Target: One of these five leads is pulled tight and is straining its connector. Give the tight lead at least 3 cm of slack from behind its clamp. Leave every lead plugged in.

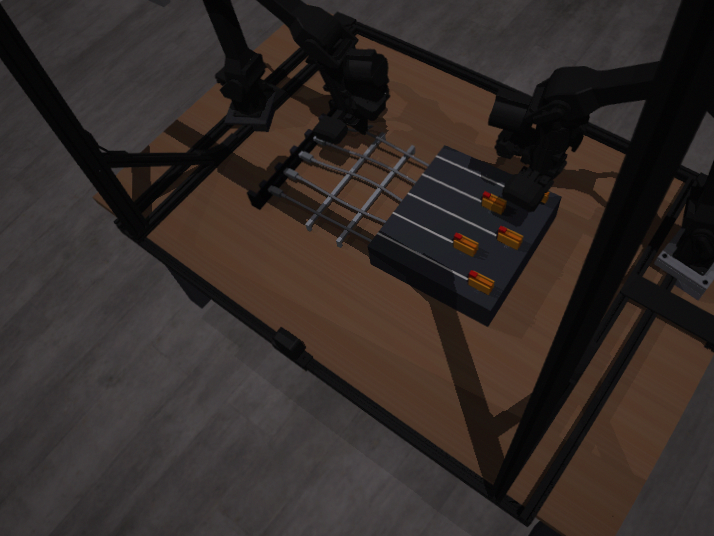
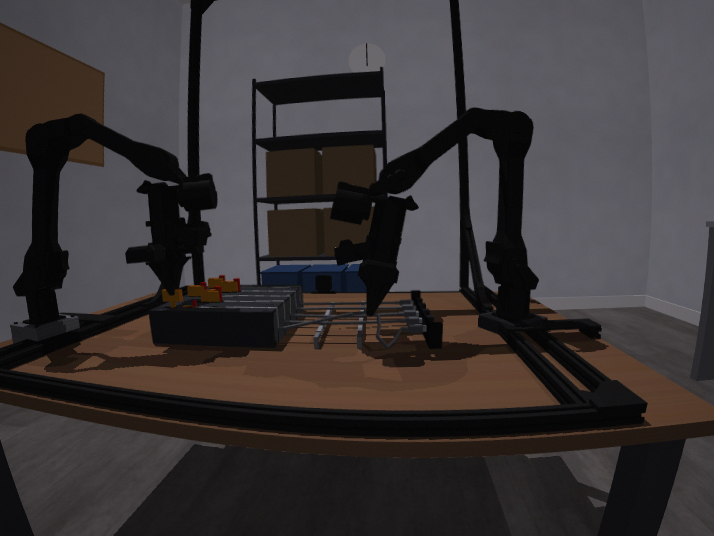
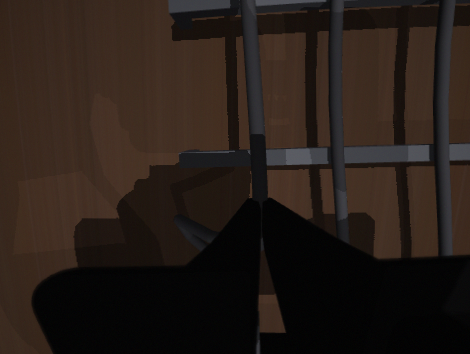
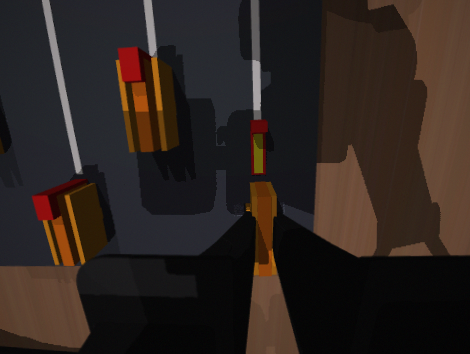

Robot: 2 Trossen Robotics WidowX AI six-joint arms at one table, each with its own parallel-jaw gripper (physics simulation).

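Frame: origin at the left arm's base, x ahead, y left, z up, level; centimetres.
Where they show: left gripper, between the fingertips: (image 1: 364,133) (image 2: 369,315) (image 3: 258,208); right gripper, between the fingertips: (image 2: 173,294) (image 4: 262,221); left arm's base, origin of its link: (image 1: 250,106) (image 2: 513,315); right arm's base, origin of its link: (image 1: 696,254) (image 2: 44,320).
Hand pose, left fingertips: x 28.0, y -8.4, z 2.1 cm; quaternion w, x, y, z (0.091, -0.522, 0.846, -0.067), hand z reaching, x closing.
Things, the pixels of their centre, and the offset from my left fingertips. "pt": a spot on its surface instead.
- outermost lead, a spot on its surface: (image 3: 253,90) pt dx +4.2, dy -1.9, dz +0.4 cm
- bent loop, a spot on its surface: (image 3: 192,234) (image 2: 386,344) pt dx -0.9, dy +4.8, dz -4.2 cm
- orange part, a spot on its surface: (image 4: 263,200) pt dx +33.3, dy -15.0, dz +5.2 cm
- red-and-yellow piece, a spot on its surface: (image 4: 258,152) pt dx +31.8, dy -14.2, dz +2.0 cm
- neighbouring lead, a spot on its surface: (image 3: 337,100) pt dx +2.4, dy -5.2, dz -2.1 cm
Five grey leads run from plugs in a black bar (image 1: 262,195) (image 2: 433,334), over two grey rails, to a dark block (image 1: 432,230) (image 2: 213,327) with orange clamps (image 1: 481,282) (image 4: 145,115). My left gripper (image 2: 371,312) (image 3: 258,208) is shut on the outermost lead (image 3: 253,90) near a rail. That lead runs straight from block to fingers; between fingers and bar it sags in a bent loop (image 2: 388,344) (image 3: 192,234). My right gripper (image 4: 262,221) (image 2: 171,288) is shut on the orange part (image 4: 263,200) of the end clamp. A red-and-yellow piece (image 4: 258,152) sits ahead of it.
The neighbouring lead (image 3: 337,100) runs close beside the left fingers. The rails (image 1: 331,196) (image 3: 300,156) cross under the leads. Other orange clamps with red tips (image 1: 494,202) (image 4: 75,222) stand near the right gripper. A black frame (image 2: 288,416) borders the table.
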